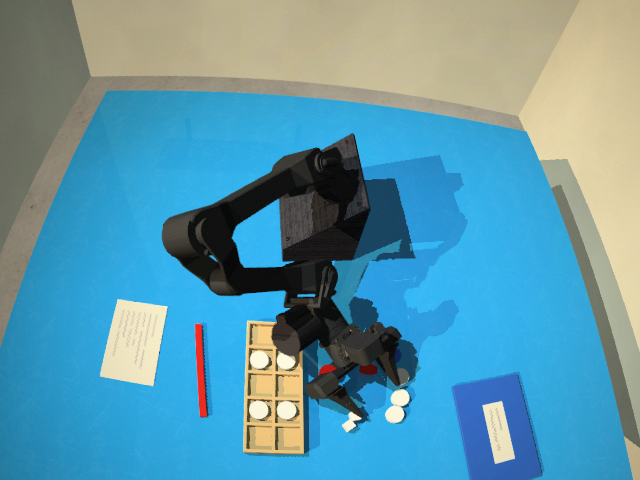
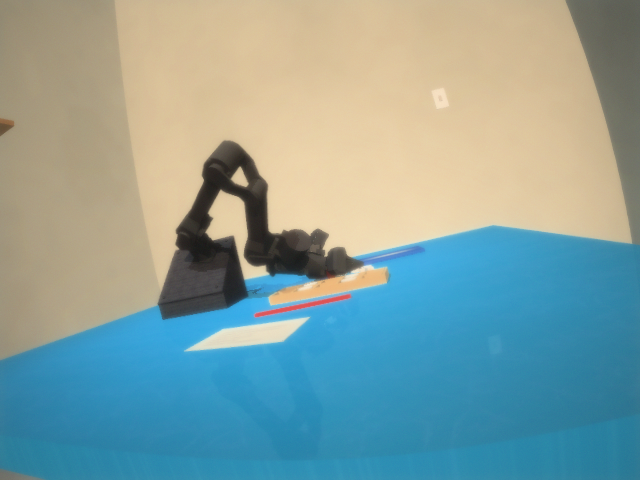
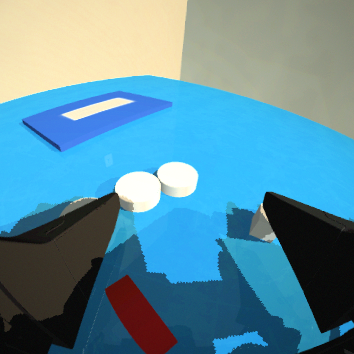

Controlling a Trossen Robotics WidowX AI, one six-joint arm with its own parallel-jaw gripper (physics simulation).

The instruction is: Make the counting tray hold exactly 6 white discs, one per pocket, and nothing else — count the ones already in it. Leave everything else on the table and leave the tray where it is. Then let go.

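Observation:
The wooden tray (image 1: 275, 451) (image 2: 379, 277) has two columns of pockets. White discs sit in four pockets, two in the second row and two in the fourth; the arm hides the top right pocket. My gripper (image 1: 382, 400) (image 3: 193, 199) is open and empty, low over the table right of the tray. Beyond the fingertips lie two loose white discs, the nearer disc (image 1: 400, 397) (image 3: 138, 190) and the farther disc (image 1: 394, 413) (image 3: 178, 178). A third white disc (image 1: 403, 376) (image 3: 80, 205) is partly hidden by a finger.
White cubes (image 1: 349, 425) (image 3: 261, 225) lie by the other fingertip. Red pieces (image 1: 368, 369) (image 3: 140, 315) and a blue piece (image 1: 397, 354) lie under the gripper. A red bar (image 1: 201, 369) (image 2: 302, 305) and paper (image 1: 135, 341) (image 2: 248, 334) lie left; a blue book (image 1: 470, 428) (image 3: 55, 131) lies right.

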